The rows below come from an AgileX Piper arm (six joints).
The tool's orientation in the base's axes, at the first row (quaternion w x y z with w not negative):
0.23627 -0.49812 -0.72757 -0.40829
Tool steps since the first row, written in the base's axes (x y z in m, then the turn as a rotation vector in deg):
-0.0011 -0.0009 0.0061 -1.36 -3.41 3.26
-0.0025 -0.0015 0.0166 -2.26 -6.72 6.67
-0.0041 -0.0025 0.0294 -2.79 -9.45 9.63
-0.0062 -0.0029 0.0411 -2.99 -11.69 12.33
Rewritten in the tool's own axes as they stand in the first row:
0.0045 0.0010 -0.0042 1.17 -0.66 -4.72
0.0126 0.0034 -0.0106 2.32 -0.83 -9.42
0.0223 0.0064 -0.0186 3.30 -0.72 -13.36
0.0317 0.0086 -0.0256 4.21 -0.31 -16.73

